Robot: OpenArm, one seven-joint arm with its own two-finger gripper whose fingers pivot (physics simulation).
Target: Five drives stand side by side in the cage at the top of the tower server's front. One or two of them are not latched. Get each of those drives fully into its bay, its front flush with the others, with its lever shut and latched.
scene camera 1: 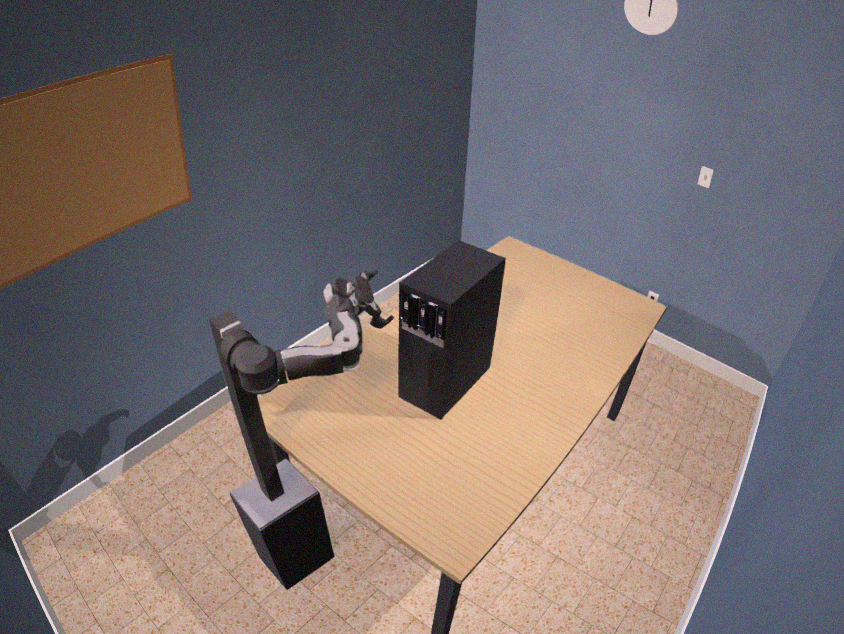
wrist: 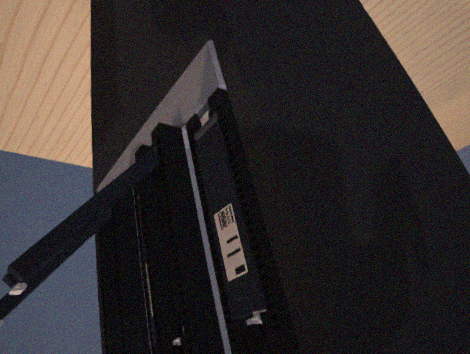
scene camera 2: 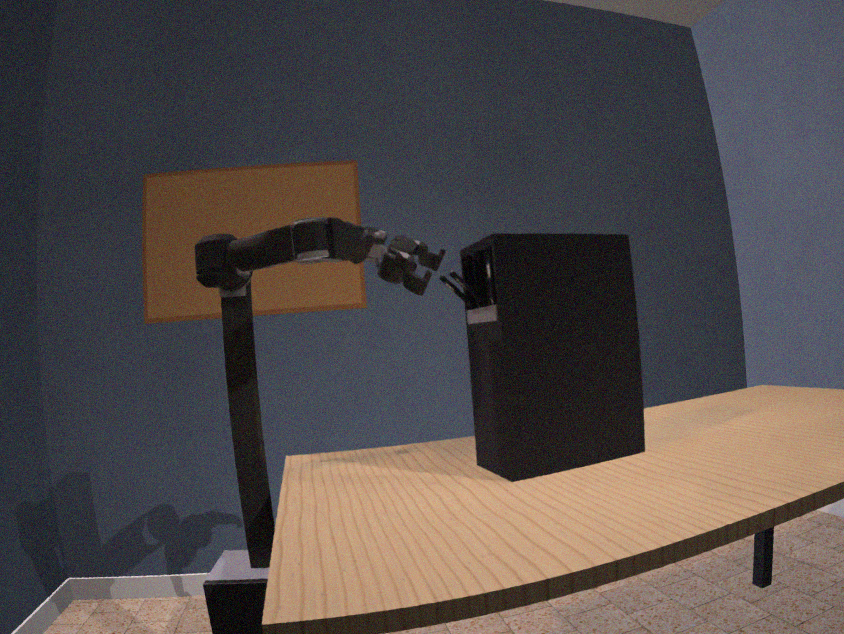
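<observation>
The black tower server [scene camera 1: 463, 334] [scene camera 2: 566, 354] [wrist: 350, 200] stands upright, with the drive cage high on its front. Two dark levers, one [scene camera 2: 453, 287] lower and one [scene camera 2: 457, 280] higher, stick out from the cage. In the wrist view one swung-out lever [wrist: 75, 227] slants left, with part of another lever [wrist: 6, 304] beyond it. A labelled drive [wrist: 231, 242] at the cage's right in that view has its lever lying along its front. How deep each drive sits cannot be told. My gripper [scene camera 1: 382, 297] [scene camera 2: 436, 264] is open and empty, just in front of the cage, apart from the levers.
The pale sill [wrist: 182, 90] [scene camera 2: 482, 313] runs below the cage. The tower stands on the wooden table [scene camera 1: 545, 402] [scene camera 2: 409, 532]. The arm's post [scene camera 1: 252, 423] [scene camera 2: 242, 382] stands at the table's end, facing the tower's front.
</observation>
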